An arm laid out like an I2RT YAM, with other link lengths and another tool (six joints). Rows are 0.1 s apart.
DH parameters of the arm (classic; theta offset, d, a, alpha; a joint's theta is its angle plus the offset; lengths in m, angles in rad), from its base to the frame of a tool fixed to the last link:
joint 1: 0 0.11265 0.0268 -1.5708
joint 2: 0 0 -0.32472 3.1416
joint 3: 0.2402 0 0.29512 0
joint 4: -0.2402 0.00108 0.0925 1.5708
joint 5: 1.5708 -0.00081 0 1.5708
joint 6: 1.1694 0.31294 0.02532 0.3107
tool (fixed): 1.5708 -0.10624 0 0
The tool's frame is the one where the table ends.
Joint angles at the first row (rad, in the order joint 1, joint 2, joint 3, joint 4, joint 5, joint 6):
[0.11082 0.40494 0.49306 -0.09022 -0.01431 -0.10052]
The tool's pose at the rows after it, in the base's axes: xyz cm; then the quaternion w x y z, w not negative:
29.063 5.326 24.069 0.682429 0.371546 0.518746 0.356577
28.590 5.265 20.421 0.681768 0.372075 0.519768 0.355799
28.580 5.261 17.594 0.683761 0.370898 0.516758 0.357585
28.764 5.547 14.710 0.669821 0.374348 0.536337 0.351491
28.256 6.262 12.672 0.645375 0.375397 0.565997 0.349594
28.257 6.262 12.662 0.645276 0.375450 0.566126 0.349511
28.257 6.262 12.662 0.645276 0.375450 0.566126 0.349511
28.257 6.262 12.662 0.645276 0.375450 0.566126 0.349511
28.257 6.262 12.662 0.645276 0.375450 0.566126 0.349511
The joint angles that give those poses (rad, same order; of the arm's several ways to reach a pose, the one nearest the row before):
[0.11086 0.19628 0.26266 -0.02499 -0.02571 -0.09709]
[0.11083 0.08829 0.15163 -0.02500 -0.02536 -0.09709]
[0.11046 0.00285 0.05512 -0.00554 -0.02573 -0.09709]
[0.11005 0.00321 0.00555 -0.00405 -0.03872 -0.09670]
[0.11007 0.00320 0.00555 -0.07197 -0.07456 -0.09365]
[0.11006 0.00363 0.00554 -0.07191 -0.07457 -0.09365]
[0.11006 0.00363 0.00554 -0.07191 -0.07457 -0.09365]
[0.11006 0.00363 0.00554 -0.07191 -0.07457 -0.09365]
[0.11006 0.00363 0.00554 -0.07191 -0.07457 -0.09365]

